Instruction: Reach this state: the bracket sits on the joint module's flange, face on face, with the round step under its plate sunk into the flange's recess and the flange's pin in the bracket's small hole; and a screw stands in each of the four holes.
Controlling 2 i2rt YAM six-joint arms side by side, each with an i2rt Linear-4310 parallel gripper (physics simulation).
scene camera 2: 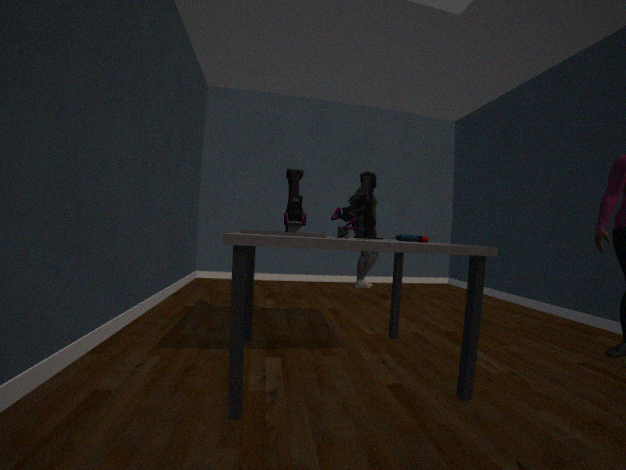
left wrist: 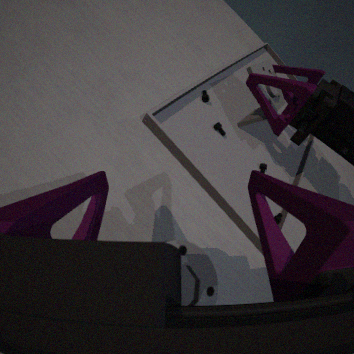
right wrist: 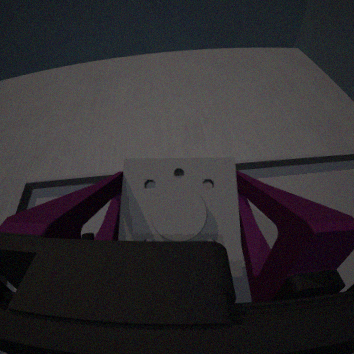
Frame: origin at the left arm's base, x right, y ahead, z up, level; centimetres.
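Seen in the pictures: left gripper, fingertip midpoint: (scene camera 2: 337, 223) (left wrist: 177, 178); right gripper, fingertip midpoint: (scene camera 2: 294, 223) (left wrist: 257, 72) (right wrist: 178, 178); left arm's base, origin of the base link: (scene camera 2: 368, 238).
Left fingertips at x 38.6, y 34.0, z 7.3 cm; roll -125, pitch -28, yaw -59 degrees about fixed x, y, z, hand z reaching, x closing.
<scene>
Offsets run from my left fingertips to a thing's top centre. "spot": to the spot under its first point.
The bracket @[dx +21.7, dy -3.9, dz +0.0 cm] (right wrist: 179, 212) (scene camera 2: 294, 227) is a pale plate with a round step and small holes, the step facing the right wrist camera. My right gripper (right wrist: 178, 178) (scene camera 2: 294, 220) (left wrist: 257, 72) is shut on it and holds it above the tray. The joint module @[dx -5.6, dy -4.1, dz -1.0 cm] (left wrist: 197, 275) (scene camera 2: 342, 232) stands on the table; its pale round face shows two dark spots, and my left gripper's body hides part of it. My left gripper (left wrist: 177, 178) (scene camera 2: 339, 223) is open and empty, above the module. Dark screws @[dx +17.2, dy +1.4, dz -5.8 cm] (left wrist: 205, 96) @[dx +13.9, dy -2.9, dz -5.8 cm] (left wrist: 219, 129) @[dx +13.8, dy -11.5, dz -5.8 cm] (left wrist: 263, 168) @[dx +9.1, dy -16.5, dz -5.8 cm] (left wrist: 278, 218) are in the tray.
The shallow tray @[dx +26.1, dy -9.4, dz -5.7 cm] (left wrist: 198, 178) (right wrist: 300, 161) has raised rims and lies beside the joint module. A blue and red screwdriver @[spot: dx -50.7, dy -2.6, dz -4.8 cm] (scene camera 2: 412, 237) lies on the table (scene camera 2: 364, 244) at the right in the scene view. A person in magenta (scene camera 2: 613, 197) stands at the far right, and another person is behind the left arm.
</scene>
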